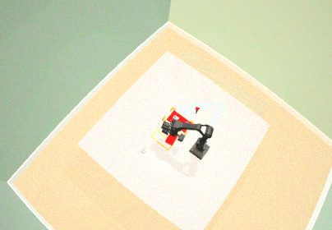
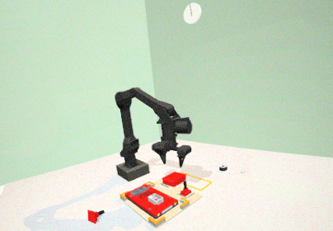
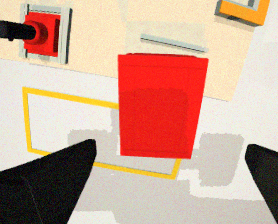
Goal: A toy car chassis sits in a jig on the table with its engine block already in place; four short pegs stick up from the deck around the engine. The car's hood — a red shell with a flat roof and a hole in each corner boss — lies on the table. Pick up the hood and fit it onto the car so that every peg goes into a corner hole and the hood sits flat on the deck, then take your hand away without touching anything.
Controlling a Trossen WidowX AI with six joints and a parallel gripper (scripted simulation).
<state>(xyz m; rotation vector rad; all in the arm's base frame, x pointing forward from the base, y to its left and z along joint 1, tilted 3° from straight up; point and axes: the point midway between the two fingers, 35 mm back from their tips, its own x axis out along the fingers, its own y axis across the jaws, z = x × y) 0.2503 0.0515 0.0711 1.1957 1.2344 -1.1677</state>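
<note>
Right now my gripper tip is 60 mm above the red hood. The rest, counted from my gripper tip: grey engine block: 180 mm to the right, 60 mm below, 60 mm ahead.
</note>
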